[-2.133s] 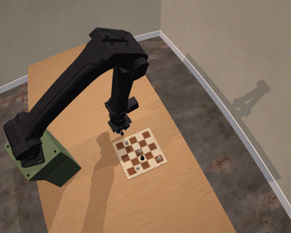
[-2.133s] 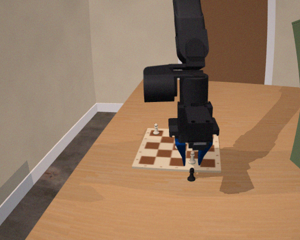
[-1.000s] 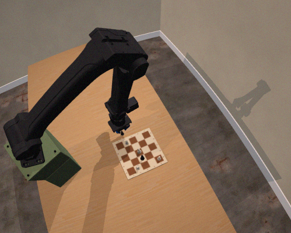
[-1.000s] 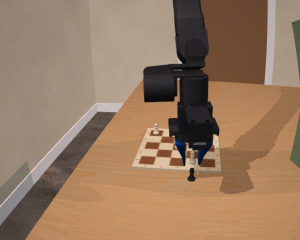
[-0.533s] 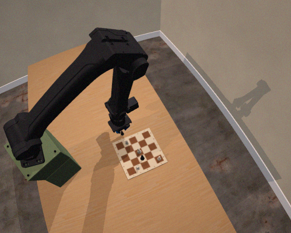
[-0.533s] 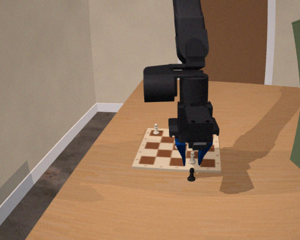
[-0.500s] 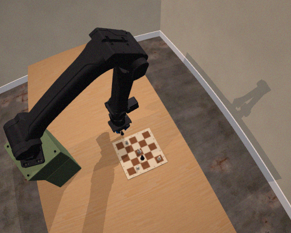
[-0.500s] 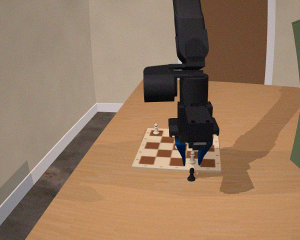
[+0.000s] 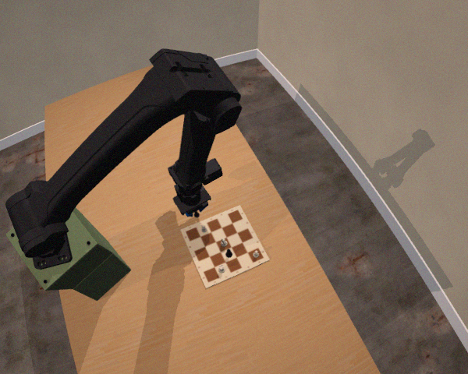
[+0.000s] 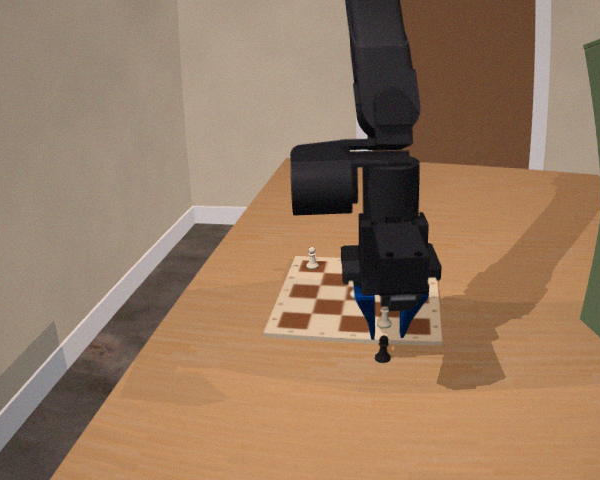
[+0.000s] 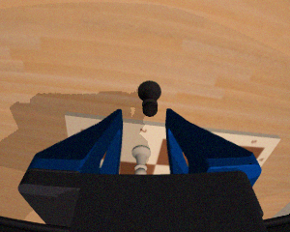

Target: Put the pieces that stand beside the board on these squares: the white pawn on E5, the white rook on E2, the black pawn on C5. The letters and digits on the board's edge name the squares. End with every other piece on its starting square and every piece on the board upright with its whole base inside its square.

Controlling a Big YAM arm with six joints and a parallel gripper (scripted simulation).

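Now: the black pawn 2 cm below my hand and 1 cm to the left of it. The rest, counted from my hand: tall black piece (17 cm to the right, 5 cm ahead, 1 cm below); tall white piece (13 cm to the right, 5 cm ahead, 2 cm below); chessboard (13 cm to the right, 5 cm ahead, 3 cm below).
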